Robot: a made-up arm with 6 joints.
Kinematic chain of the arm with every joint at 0, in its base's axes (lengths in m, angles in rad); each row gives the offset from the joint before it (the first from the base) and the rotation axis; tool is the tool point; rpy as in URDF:
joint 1: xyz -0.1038 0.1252 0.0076 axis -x
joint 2: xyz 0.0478 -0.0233 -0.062 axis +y
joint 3: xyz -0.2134 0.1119 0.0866 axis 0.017 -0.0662 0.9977
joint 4: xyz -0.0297 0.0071 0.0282 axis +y
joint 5: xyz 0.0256 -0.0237 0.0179 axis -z
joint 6: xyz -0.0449 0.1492 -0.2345 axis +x
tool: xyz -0.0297 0.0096 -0.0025 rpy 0 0 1.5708
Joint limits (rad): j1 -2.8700..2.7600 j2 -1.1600..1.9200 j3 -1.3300..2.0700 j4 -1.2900..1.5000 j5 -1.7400..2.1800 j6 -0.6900..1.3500
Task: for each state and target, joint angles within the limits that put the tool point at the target. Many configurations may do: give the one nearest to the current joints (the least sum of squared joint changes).
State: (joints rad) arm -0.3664 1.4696 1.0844 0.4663 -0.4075 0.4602
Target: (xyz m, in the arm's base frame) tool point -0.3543 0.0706 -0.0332
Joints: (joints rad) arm -0.5825 0.5444 1.4433 0.0791 -0.6906 0.4378
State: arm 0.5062 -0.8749 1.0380 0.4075 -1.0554 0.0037
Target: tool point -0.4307 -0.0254 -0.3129
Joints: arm 0.3590 -0.7504 0.5432 0.7557 -0.8423 -0.0020
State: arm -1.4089 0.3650 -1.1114 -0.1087 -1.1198 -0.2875
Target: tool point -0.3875 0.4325 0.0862
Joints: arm -1.0790 -0.2202 -0.9775 0.0075 -1.2842 -0.2993
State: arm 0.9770 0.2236 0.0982 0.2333 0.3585 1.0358
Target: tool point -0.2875 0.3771 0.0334
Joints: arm 0.2123 0.9029 0.1345 0.0464 0.4050 1.1099
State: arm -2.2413 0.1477 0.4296 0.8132 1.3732 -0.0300
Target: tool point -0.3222 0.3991 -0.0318
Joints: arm -1.4338 -0.1614 0.8223 1.1079 1.9039 -0.0383
